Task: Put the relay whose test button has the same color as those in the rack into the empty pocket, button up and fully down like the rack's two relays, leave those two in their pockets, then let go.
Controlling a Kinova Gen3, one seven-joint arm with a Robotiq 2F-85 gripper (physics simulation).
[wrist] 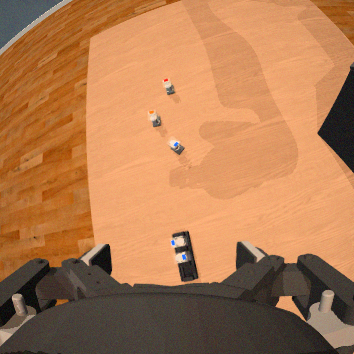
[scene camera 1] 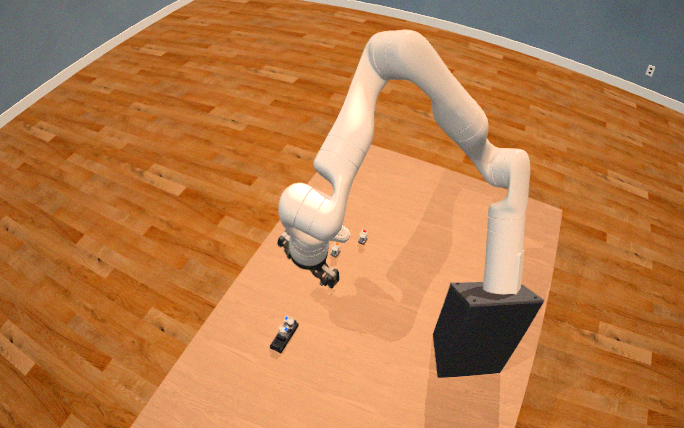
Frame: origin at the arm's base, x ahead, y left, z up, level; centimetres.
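Seen in the pictures: gripper, fingertip midpoint: (wrist: 172, 257); arm's base at its link origin: (scene camera 1: 500, 289).
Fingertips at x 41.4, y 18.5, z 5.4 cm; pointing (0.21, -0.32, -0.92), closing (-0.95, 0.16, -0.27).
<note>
Pixels of each thing's top centre, then the offset from my fingertips to it. "spot": a spot on its surface instead.
- loose relay with a blue button, top centre: (wrist: 172, 141) dx +4.6, dy -23.8, dz -29.6 cm
- black rack at its top centre: (wrist: 182, 256) (scene camera 1: 283, 332) dx +7.6, dy +0.6, dz -31.6 cm
- far end at a spot on its surface: (wrist: 179, 241) (scene camera 1: 290, 320) spot: dx +7.0, dy -2.5, dz -29.3 cm
- relay with an orange button, top centre: (wrist: 151, 114) (scene camera 1: 335, 245) dx +8.5, dy -32.8, dz -29.6 cm
- red button at its top centre: (wrist: 165, 81) (scene camera 1: 363, 232) dx +3.3, dy -41.4, dz -29.6 cm
A loose relay with a blue button (wrist: 176, 145) lies on the table in the wrist view; it does not show in the scene view, where the arm blocks part of the table. The black rack (scene camera 1: 276, 346) (wrist: 195, 266) holds two blue-button relays, one at the far end (scene camera 1: 290, 321) (wrist: 179, 241) and one in the middle (scene camera 1: 283, 331) (wrist: 181, 257). The rack's pocket at the near end is empty. My gripper (scene camera 1: 306, 259) (wrist: 172, 257) is wide open and empty, high above the table between the rack and the loose relays.
A relay with an orange button (scene camera 1: 335, 249) (wrist: 154, 119) and one with a red button (scene camera 1: 362, 236) (wrist: 168, 87) stand on the table beyond the blue one. The black robot base (scene camera 1: 484, 335) (wrist: 342, 130) stands at the right.
</note>
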